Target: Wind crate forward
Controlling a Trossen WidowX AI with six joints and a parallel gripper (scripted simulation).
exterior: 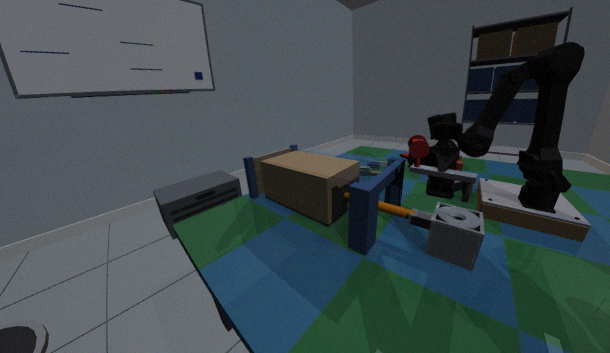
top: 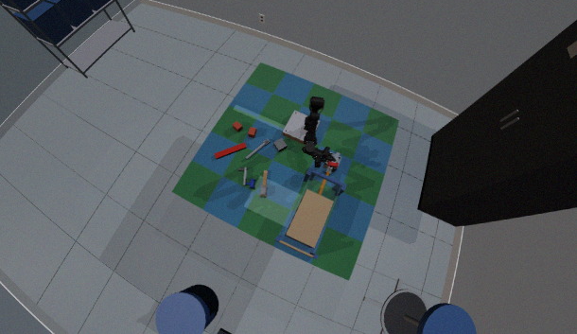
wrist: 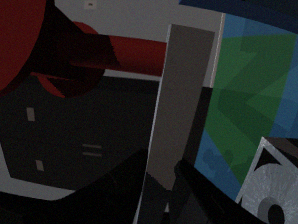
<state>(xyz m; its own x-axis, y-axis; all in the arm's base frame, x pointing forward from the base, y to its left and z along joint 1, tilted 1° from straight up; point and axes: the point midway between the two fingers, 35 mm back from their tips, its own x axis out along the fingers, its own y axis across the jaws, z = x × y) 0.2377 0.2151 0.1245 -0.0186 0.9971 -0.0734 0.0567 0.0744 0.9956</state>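
Now: the red knob 5 cm ahead of my gripper tip, 4 cm above it and 2 cm to the right of it. Also, from my gripper tip: grey crank arm 1 cm to the right, 1 cm ahead, 1 cm above; then blue steel frame 11 cm ahead, 7 cm below, 1 cm to the right; then grey winch 15 cm below, 6 cm behind, 1 cm to the right.
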